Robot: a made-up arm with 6 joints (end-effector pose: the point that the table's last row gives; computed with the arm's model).
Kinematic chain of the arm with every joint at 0, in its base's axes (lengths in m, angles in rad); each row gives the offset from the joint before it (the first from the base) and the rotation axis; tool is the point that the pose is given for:
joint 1: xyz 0 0 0.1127 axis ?
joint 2: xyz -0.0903 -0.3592 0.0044 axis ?
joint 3: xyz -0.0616 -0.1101 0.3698 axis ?
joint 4: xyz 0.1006 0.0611 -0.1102 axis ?
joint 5: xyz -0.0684 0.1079 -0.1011 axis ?
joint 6: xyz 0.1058 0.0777 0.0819 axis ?
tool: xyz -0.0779 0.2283 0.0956
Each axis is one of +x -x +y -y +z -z.
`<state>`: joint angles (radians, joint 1 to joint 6).
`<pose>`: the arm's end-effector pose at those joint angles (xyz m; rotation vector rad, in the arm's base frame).
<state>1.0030 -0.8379 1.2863 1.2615 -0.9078 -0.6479</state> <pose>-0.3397 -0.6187 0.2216 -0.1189 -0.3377 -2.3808</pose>
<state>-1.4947 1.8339 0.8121 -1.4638 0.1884 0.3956</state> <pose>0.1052 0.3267 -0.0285 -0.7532 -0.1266 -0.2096</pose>
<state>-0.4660 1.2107 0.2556 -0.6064 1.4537 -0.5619</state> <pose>-0.1440 -0.0244 -0.1350 -0.8483 -1.6563 0.9962</pose>
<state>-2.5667 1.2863 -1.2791 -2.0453 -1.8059 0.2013</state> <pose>0.6147 -0.2305 0.2726 -1.1489 -0.2218 -1.8865</pose>
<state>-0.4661 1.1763 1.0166 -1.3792 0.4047 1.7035</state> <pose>0.4137 0.0053 0.2496 0.2986 1.6417 -1.0663</pose>
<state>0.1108 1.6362 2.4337 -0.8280 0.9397 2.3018</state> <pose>0.0082 0.0213 0.6938 1.0024 -0.2863 -1.2480</pose>
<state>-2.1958 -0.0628 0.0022 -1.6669 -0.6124 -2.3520</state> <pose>0.1486 -0.1833 0.4329 0.1148 0.0280 2.1893</pose>
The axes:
joint 1: -z
joint 2: -x
joint 3: -z
joint 4: -y
joint 5: -y
joint 6: +y

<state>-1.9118 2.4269 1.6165 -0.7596 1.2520 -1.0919</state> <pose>0.0069 0.3476 -0.0437 -0.4103 2.2445 0.2315</pose>
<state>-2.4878 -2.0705 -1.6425 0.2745 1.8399 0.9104</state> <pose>0.6926 -0.1037 -0.2404 2.8297 1.3440 -0.2322</pose>
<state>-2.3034 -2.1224 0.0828 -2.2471 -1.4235 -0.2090</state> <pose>0.6551 0.4054 0.3005 1.0221 -0.1794 -0.5255</pose>
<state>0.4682 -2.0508 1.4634 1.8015 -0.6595 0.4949</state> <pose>0.0052 -0.7149 -0.1657 1.4523 0.7382 -1.6205</pose>
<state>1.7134 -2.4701 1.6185 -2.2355 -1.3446 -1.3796</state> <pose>-0.4725 -0.2553 -0.2767 2.2254 -0.1490 2.1388</pose>
